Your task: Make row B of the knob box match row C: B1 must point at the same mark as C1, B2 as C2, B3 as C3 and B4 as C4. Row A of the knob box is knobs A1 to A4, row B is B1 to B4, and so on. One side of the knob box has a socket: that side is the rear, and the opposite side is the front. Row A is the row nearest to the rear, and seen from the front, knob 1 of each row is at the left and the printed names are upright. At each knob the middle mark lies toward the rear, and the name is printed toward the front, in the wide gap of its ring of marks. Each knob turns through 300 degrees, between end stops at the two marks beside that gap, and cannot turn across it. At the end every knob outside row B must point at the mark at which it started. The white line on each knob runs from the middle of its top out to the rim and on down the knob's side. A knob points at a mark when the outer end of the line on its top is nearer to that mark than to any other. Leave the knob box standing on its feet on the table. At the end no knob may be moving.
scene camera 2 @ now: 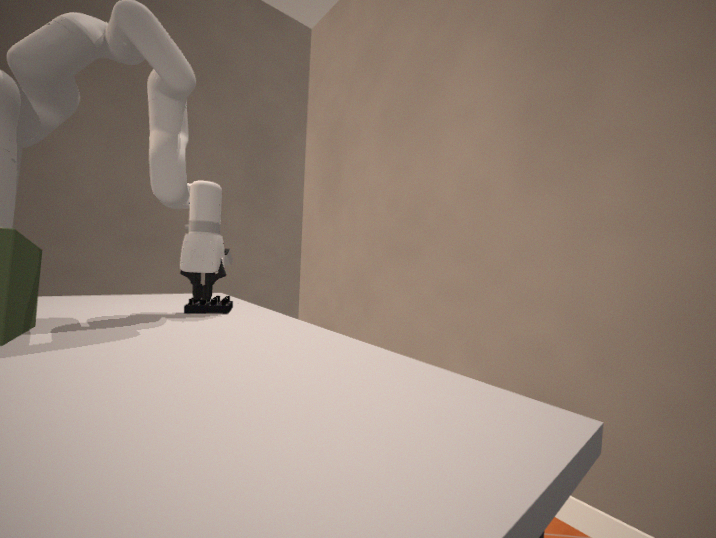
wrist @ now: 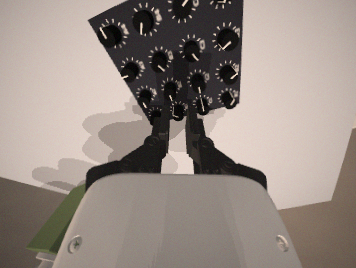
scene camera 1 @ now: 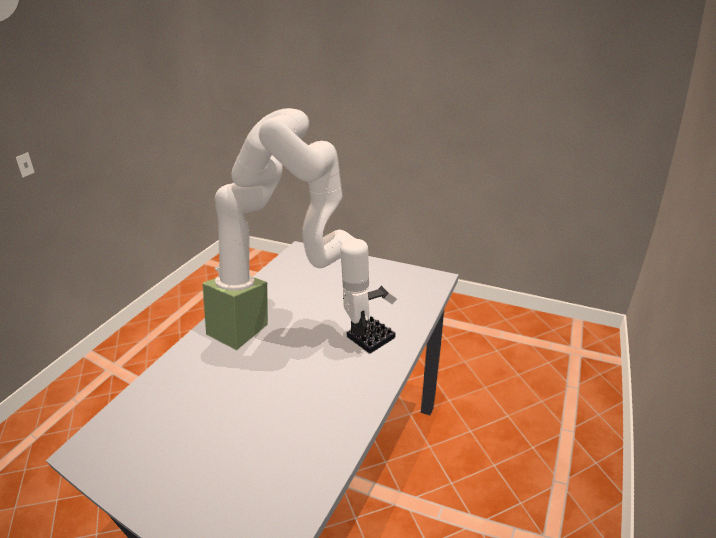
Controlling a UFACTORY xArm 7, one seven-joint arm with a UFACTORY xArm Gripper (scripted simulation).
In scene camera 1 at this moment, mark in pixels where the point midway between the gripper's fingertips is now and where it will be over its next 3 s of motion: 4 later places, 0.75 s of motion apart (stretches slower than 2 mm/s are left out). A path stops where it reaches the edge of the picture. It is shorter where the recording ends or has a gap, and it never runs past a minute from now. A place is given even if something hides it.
The gripper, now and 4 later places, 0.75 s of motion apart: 358,332; 358,333; 357,325; 374,311; 376,312
